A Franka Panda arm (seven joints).
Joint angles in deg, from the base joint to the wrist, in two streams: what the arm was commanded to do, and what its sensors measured. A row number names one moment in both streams.
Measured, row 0:
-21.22 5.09 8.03 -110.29 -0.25 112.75 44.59
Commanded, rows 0 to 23:
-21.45 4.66 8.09 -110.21 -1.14 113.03 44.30
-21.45 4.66 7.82 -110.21 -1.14 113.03 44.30
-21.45 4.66 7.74 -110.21 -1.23 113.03 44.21
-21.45 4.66 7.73 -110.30 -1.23 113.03 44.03
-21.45 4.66 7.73 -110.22 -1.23 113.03 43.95
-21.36 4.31 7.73 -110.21 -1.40 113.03 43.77
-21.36 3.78 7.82 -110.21 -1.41 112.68 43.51
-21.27 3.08 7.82 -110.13 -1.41 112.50 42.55
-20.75 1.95 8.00 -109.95 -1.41 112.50 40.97
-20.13 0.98 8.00 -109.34 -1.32 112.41 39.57
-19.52 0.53 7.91 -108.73 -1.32 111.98 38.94
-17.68 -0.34 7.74 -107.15 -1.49 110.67 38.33
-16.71 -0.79 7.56 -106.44 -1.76 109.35 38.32
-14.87 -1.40 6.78 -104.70 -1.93 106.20 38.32
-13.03 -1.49 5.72 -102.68 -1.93 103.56 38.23
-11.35 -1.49 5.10 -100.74 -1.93 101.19 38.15
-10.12 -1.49 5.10 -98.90 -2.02 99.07 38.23
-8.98 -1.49 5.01 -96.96 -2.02 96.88 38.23
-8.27 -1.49 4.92 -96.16 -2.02 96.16 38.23
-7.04 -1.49 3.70 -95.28 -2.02 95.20 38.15
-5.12 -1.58 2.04 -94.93 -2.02 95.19 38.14
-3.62 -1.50 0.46 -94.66 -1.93 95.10 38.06
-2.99 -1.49 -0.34 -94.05 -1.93 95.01 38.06
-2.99 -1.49 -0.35 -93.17 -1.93 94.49 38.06
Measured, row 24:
-5.28 -2.57 2.28 -96.18 -0.98 96.53 39.01
